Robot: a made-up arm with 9 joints. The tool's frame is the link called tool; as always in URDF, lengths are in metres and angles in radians.
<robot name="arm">
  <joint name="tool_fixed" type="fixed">
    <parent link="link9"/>
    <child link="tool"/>
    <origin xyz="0.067 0.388 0.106" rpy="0 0 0"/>
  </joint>
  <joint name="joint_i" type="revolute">
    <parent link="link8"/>
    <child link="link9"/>
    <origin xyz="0.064 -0.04 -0.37" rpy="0 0 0"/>
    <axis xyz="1 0 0"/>
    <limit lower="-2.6" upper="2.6"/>
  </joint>
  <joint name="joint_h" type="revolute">
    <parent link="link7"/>
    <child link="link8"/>
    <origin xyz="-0.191 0.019 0.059" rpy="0 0 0"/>
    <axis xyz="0 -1 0"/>
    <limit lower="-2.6" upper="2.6"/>
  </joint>
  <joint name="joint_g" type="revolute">
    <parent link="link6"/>
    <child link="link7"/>
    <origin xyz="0.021 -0.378 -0.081" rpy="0 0 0"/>
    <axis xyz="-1 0 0"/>
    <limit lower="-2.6" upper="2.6"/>
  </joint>
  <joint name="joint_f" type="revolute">
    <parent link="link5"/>
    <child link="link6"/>
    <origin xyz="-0.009 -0.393 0.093" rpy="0 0 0"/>
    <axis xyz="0 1 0"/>
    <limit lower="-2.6" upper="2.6"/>
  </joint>
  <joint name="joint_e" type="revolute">
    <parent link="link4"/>
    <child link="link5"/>
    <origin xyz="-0.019 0.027 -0.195" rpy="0 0 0"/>
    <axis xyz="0 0 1"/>
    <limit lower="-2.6" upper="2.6"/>
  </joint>
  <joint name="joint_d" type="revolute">
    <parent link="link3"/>
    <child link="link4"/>
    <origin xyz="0.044 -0.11 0.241" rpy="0 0 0"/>
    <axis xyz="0 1 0"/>
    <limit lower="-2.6" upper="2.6"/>
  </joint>
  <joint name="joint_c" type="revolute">
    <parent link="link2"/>
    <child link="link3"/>
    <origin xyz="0.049 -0.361 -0.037" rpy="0 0 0"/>
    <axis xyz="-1 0 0"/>
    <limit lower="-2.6" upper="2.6"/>
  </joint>
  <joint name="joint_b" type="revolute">
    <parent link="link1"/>
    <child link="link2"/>
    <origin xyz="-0.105 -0.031 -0.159" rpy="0 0 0"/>
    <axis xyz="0 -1 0"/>
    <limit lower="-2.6" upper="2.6"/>
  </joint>
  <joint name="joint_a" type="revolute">
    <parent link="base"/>
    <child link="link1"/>
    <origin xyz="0 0 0.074" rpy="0 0 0"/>
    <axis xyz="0 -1 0"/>
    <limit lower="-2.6" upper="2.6"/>
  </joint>
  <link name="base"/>
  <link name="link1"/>
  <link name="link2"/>
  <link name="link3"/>
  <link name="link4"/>
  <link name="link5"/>
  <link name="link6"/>
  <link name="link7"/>
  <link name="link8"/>
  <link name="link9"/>
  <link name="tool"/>
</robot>
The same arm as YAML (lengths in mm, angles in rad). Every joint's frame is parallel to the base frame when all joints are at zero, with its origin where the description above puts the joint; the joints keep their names.
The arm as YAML. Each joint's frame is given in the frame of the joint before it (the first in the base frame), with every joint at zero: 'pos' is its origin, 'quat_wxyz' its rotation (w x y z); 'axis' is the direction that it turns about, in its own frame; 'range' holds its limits. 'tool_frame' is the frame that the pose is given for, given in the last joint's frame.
length_unit: mm
angle_unit: rad
joints:
  - joint: joint_a
    pos: [0.0, 0.0, 74.0]
    quat_wxyz: [1.0, 0.0, 0.0, 0.0]
    axis: [0.0, -1.0, 0.0]
    range: [-2.6, 2.6]
  - joint: joint_b
    pos: [-105.0, -31.0, -159.0]
    quat_wxyz: [1.0, 0.0, 0.0, 0.0]
    axis: [0.0, -1.0, 0.0]
    range: [-2.6, 2.6]
  - joint: joint_c
    pos: [49.0, -361.0, -37.0]
    quat_wxyz: [1.0, 0.0, 0.0, 0.0]
    axis: [-1.0, 0.0, 0.0]
    range: [-2.6, 2.6]
  - joint: joint_d
    pos: [44.0, -110.0, 241.0]
    quat_wxyz: [1.0, 0.0, 0.0, 0.0]
    axis: [0.0, 1.0, 0.0]
    range: [-2.6, 2.6]
  - joint: joint_e
    pos: [-19.0, 27.0, -195.0]
    quat_wxyz: [1.0, 0.0, 0.0, 0.0]
    axis: [0.0, 0.0, 1.0]
    range: [-2.6, 2.6]
  - joint: joint_f
    pos: [-9.0, -393.0, 93.0]
    quat_wxyz: [1.0, 0.0, 0.0, 0.0]
    axis: [0.0, 1.0, 0.0]
    range: [-2.6, 2.6]
  - joint: joint_g
    pos: [21.0, -378.0, -81.0]
    quat_wxyz: [1.0, 0.0, 0.0, 0.0]
    axis: [-1.0, 0.0, 0.0]
    range: [-2.6, 2.6]
  - joint: joint_h
    pos: [-191.0, 19.0, 59.0]
    quat_wxyz: [1.0, 0.0, 0.0, 0.0]
    axis: [0.0, -1.0, 0.0]
    range: [-2.6, 2.6]
  - joint: joint_i
    pos: [64.0, -40.0, -370.0]
    quat_wxyz: [1.0, 0.0, 0.0, 0.0]
    axis: [1.0, 0.0, 0.0]
    range: [-2.6, 2.6]
tool_frame:
  pos: [67.0, 388.0, 106.0]
  quat_wxyz: [1.0, 0.0, 0.0, 0.0]

